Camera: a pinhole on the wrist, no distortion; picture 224 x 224 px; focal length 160.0 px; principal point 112.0 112.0 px. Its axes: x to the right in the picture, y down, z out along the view. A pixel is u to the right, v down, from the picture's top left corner.
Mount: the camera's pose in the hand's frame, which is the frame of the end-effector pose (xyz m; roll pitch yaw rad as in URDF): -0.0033 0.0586 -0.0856 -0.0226 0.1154 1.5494
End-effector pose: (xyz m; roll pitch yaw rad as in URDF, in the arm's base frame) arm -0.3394 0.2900 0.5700 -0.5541 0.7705 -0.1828
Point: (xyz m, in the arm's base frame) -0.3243 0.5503 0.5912
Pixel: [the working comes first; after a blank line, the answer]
In the camera's frame: 0.1386 0.0330 0.2337

207 135
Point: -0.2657 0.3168 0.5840
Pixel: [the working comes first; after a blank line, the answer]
In the camera's frame: -0.0714 -0.0466 0.1468

34 61
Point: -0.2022 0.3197 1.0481
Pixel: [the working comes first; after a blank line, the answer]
In the camera's frame: -0.2995 0.2213 0.4562

7 190
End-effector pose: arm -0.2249 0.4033 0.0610 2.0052 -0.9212 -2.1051
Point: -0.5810 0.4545 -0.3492
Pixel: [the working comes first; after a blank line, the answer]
In the camera's frame: -0.3082 0.2236 0.5107

15 182
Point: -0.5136 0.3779 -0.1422
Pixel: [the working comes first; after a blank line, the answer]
In the camera's frame: -0.2398 0.0436 0.3836

12 130
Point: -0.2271 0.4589 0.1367
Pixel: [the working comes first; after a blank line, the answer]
In the camera's frame: 0.0210 -0.0365 0.0802

154 39
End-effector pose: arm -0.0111 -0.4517 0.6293 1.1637 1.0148 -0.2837
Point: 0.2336 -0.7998 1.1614
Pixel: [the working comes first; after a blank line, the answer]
In the camera's frame: 0.2815 0.2674 0.5951

188 184
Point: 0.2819 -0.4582 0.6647
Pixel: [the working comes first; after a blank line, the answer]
In the camera's frame: 0.1969 -0.1213 0.1395

outside the picture
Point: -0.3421 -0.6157 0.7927
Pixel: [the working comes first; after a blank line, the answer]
In the camera's frame: -0.3241 0.2676 0.2282

outside the picture
